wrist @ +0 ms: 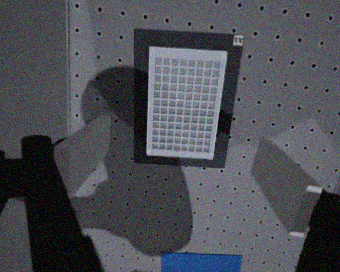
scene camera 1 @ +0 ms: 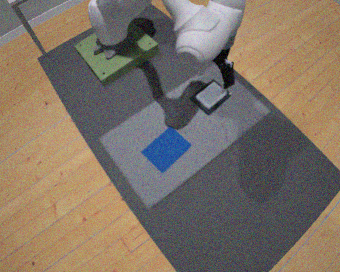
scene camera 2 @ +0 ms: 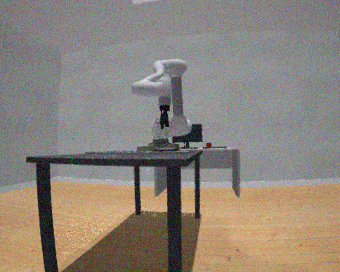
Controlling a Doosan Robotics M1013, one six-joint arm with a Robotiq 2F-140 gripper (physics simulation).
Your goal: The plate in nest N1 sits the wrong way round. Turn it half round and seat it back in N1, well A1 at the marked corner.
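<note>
My gripper (wrist: 182, 144) is visible to me, as are a well plate (wrist: 185, 86) and a nest N1 (wrist: 171, 39).
</note>
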